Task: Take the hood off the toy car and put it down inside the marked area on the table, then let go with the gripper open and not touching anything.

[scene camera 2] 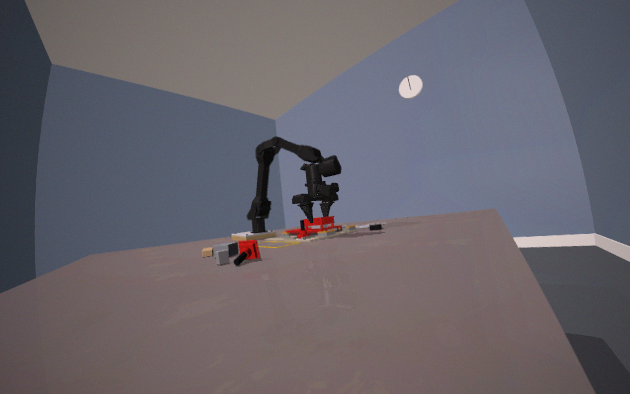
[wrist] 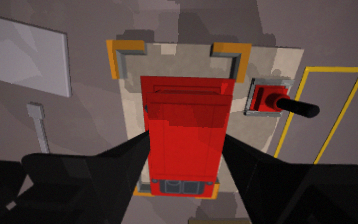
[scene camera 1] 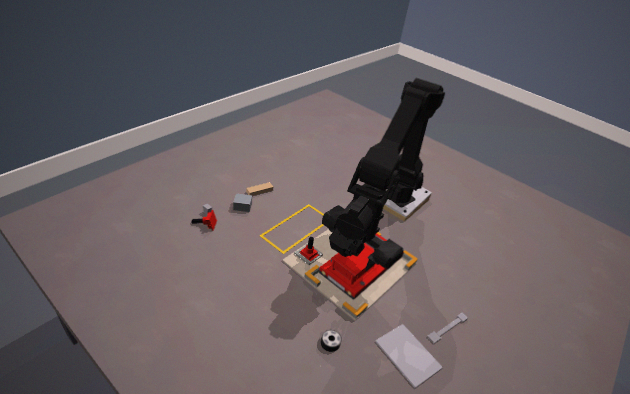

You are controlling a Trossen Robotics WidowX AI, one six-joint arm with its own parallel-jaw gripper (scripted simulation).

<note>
In view: the gripper [scene camera 1: 354, 261].
The gripper shows as well in scene camera 2 [scene camera 2: 319, 221] and in the wrist view [wrist: 185, 134].
</note>
